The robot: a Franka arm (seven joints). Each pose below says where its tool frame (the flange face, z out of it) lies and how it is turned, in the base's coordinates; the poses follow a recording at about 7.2 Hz.
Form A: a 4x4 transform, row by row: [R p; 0 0 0 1], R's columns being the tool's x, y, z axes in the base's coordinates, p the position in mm. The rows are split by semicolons.
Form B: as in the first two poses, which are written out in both.
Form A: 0.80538 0.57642 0.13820 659.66; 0.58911 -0.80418 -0.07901 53.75; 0.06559 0.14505 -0.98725 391.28; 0 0 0 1
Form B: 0.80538 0.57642 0.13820 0.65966; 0.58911 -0.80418 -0.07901 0.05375; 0.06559 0.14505 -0.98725 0.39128; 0 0 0 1
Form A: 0.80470 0.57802 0.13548 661.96; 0.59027 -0.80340 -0.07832 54.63; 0.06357 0.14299 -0.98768 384.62; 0 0 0 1
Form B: 0.80470 0.57802 0.13548 0.66196; 0.59027 -0.80340 -0.07832 0.05463; 0.06357 0.14299 -0.98768 0.38462; 0 0 0 1
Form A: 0.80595 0.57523 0.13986 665.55; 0.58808 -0.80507 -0.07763 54.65; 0.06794 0.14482 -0.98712 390.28; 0 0 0 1
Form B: 0.80595 0.57523 0.13986 0.66555; 0.58808 -0.80507 -0.07763 0.05465; 0.06794 0.14482 -0.98712 0.39028; 0 0 0 1
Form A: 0.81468 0.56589 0.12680 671.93; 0.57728 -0.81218 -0.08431 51.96; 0.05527 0.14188 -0.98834 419.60; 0 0 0 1
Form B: 0.81468 0.56589 0.12680 0.67193; 0.57728 -0.81218 -0.08431 0.05196; 0.05527 0.14188 -0.98834 0.41960; 0 0 0 1
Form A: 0.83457 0.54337 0.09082 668.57; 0.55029 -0.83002 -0.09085 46.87; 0.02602 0.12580 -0.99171 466.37; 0 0 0 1
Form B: 0.83457 0.54337 0.09082 0.66857; 0.55029 -0.83002 -0.09085 0.04687; 0.02602 0.12580 -0.99171 0.46637; 0 0 0 1
